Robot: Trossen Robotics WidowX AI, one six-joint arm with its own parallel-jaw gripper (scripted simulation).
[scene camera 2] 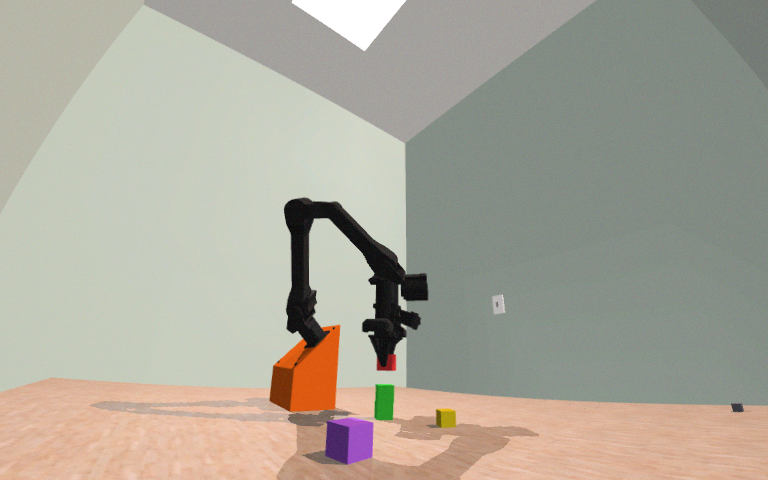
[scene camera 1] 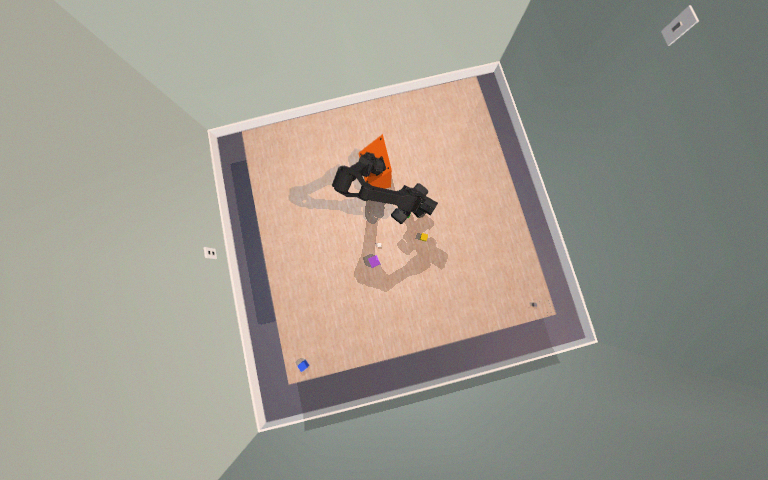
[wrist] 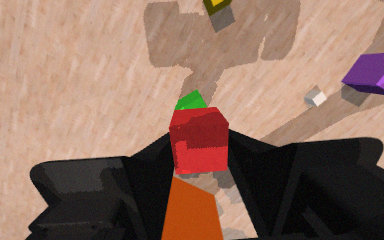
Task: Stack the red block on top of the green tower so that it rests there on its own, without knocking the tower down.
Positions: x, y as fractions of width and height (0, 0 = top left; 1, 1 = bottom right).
I see my gripper (scene camera 2: 0.50, 0.76).
My gripper is seen too in the wrist view (wrist: 0.51, 0.56).
